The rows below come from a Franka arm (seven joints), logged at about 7 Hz.
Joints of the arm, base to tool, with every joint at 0 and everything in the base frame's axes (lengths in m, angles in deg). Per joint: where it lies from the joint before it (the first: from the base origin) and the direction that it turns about. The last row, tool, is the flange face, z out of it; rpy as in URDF.
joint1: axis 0 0 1 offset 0.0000 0.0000 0.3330
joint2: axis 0 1 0 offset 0.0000 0.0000 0.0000
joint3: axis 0 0 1 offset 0.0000 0.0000 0.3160
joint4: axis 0 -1 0 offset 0.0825 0.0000 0.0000
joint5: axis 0 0 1 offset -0.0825 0.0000 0.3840
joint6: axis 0 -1 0 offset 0.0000 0.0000 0.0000
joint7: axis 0 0 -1 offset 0.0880 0.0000 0.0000
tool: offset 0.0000 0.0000 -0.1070 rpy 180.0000 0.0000 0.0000
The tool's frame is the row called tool.
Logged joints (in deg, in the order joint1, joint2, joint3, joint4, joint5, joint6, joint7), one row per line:
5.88, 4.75, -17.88, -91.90, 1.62, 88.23, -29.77
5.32, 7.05, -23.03, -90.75, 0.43, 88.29, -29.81
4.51, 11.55, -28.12, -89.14, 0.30, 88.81, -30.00
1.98, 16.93, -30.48, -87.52, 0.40, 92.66, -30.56
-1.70, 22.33, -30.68, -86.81, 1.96, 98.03, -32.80
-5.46, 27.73, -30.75, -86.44, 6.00, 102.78, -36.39
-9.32, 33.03, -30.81, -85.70, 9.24, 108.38, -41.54
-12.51, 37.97, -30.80, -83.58, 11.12, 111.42, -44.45
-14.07, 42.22, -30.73, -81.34, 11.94, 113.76, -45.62
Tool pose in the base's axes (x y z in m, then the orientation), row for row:
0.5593, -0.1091, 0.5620, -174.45, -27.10, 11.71
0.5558, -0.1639, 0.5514, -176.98, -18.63, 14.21
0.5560, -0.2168, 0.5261, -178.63, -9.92, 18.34
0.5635, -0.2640, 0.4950, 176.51, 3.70, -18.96
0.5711, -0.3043, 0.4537, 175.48, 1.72, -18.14
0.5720, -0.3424, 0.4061, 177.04, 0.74, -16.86
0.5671, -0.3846, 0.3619, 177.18, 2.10, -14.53
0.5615, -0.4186, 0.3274, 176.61, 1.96, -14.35
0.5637, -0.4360, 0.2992, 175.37, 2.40, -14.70
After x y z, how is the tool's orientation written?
As a rotation vector, in degrees.
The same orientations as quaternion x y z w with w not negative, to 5 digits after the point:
-0.98563, -0.15311, 0.06616, 0.02678
-0.99127, -0.10435, 0.07959, 0.01288
-0.99326, -0.05516, 0.10198, 0.00137
0.99384, 0.02083, -0.10675, 0.02126
0.99417, 0.00974, -0.10277, 0.03121
0.99531, 0.00416, -0.09479, 0.01883
0.99640, 0.01181, -0.08171, 0.01931
0.99636, 0.01106, -0.08096, 0.02441
0.99581, 0.01363, -0.08347, 0.03489

